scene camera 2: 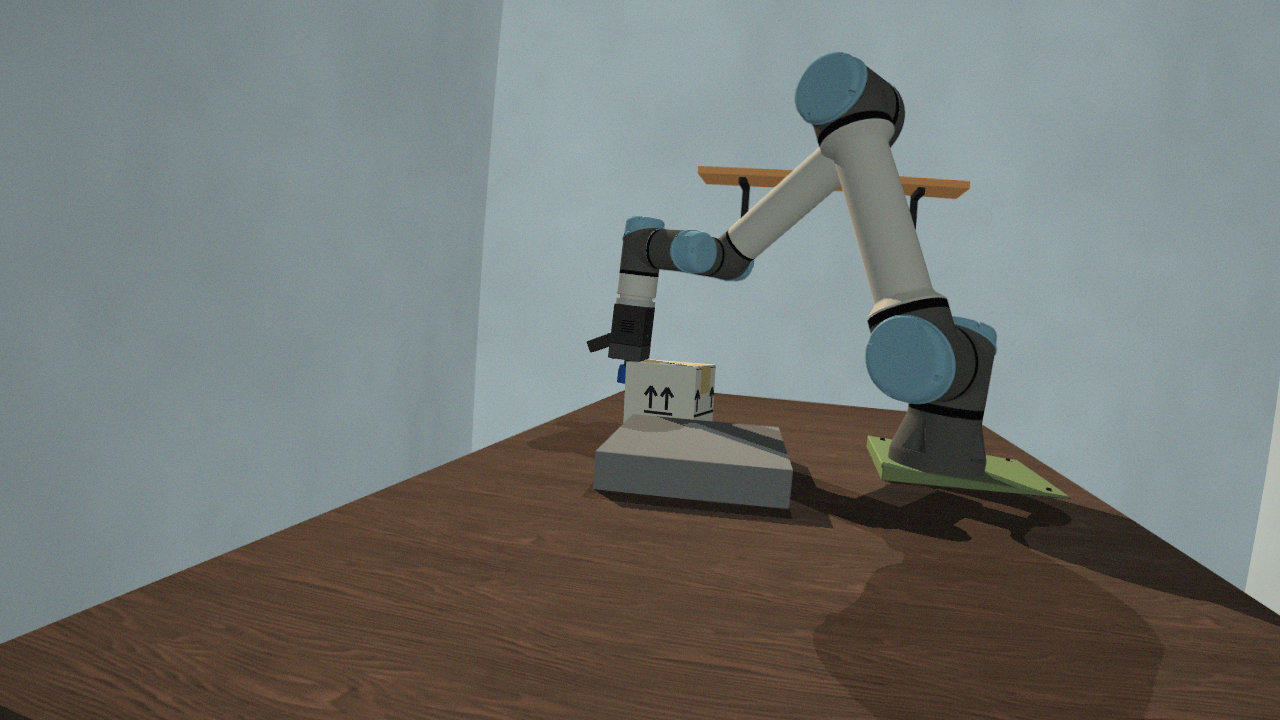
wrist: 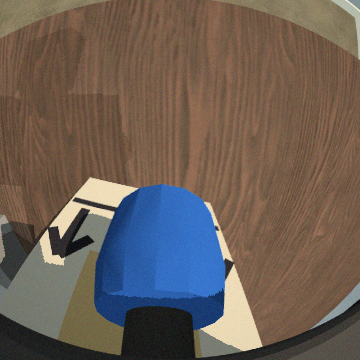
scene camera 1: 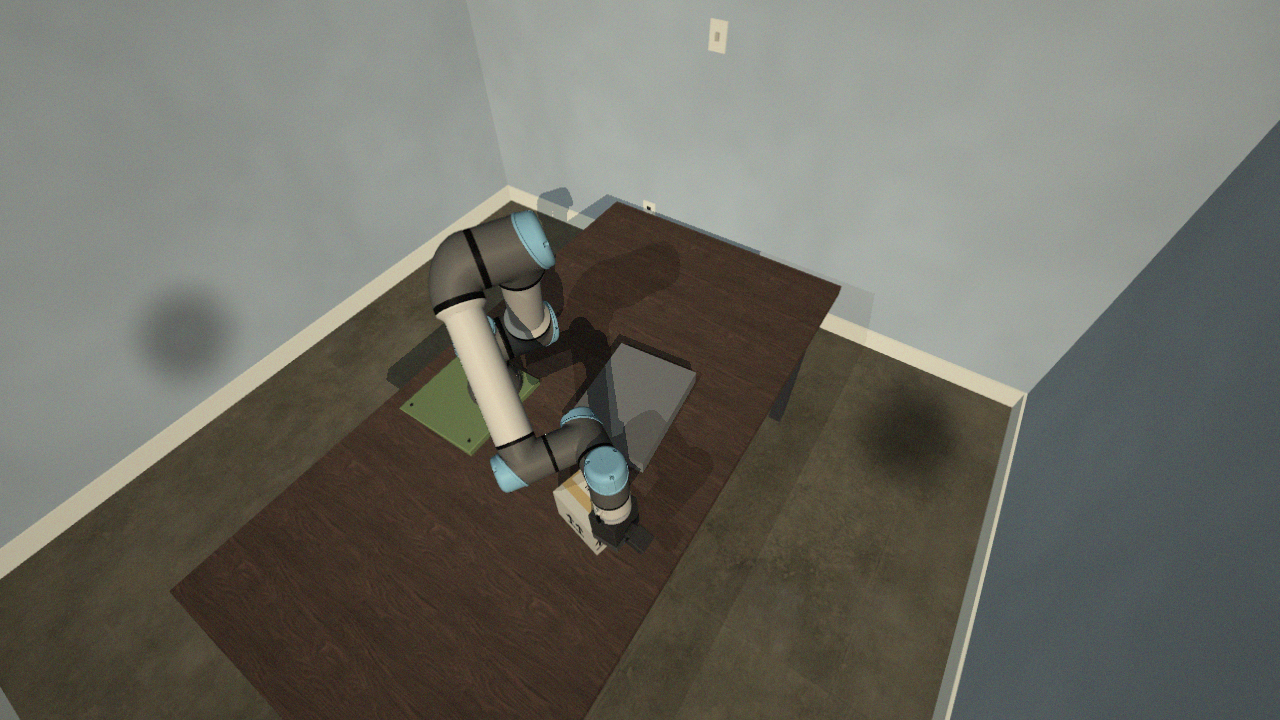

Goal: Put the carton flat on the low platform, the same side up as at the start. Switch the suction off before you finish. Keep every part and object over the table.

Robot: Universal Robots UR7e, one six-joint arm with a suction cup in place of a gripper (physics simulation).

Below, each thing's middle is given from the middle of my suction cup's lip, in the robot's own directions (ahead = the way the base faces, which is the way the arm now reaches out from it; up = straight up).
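Labels:
With the white carton (scene camera 2: 684, 390) as my reference, my suction cup is 3 cm above it, 3 cm to the right of it and 9 cm beyond it. Then there is the grey low platform (scene camera 2: 733, 463), which is 6 cm below my suction cup, 18 cm behind it and 35 cm to the left of it.

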